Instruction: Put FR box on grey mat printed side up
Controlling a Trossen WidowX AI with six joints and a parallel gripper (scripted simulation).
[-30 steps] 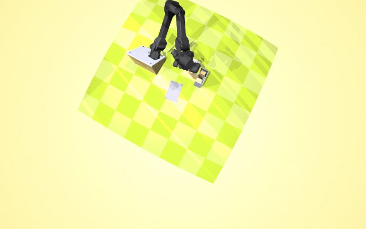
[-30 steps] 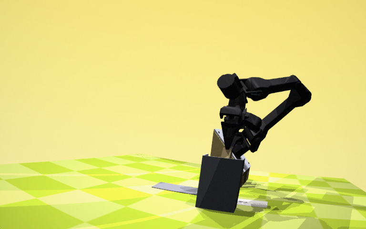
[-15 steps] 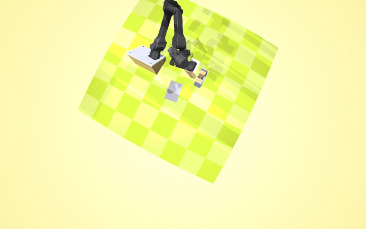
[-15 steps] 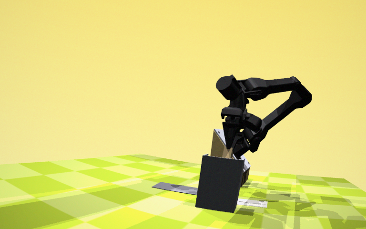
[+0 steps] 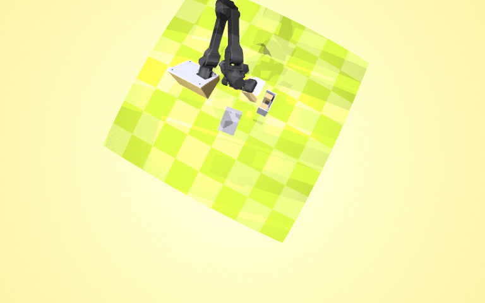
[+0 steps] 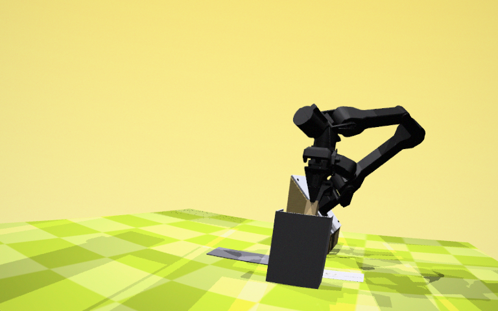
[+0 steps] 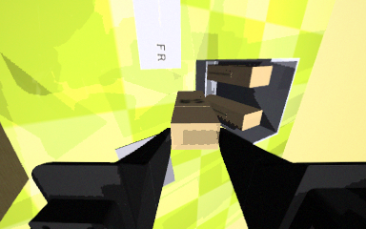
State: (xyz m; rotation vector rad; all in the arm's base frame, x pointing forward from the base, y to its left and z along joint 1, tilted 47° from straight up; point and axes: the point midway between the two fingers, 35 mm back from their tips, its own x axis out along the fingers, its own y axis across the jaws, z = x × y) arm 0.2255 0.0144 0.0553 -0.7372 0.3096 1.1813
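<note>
The grey mat is 160 mm to the right of my gripper tip, 150 mm below it and 10 mm ahead of it. The rest, counted from my gripper tip: thin white slab: 150 mm below, 100 mm to the left, 10 mm ahead.
</note>
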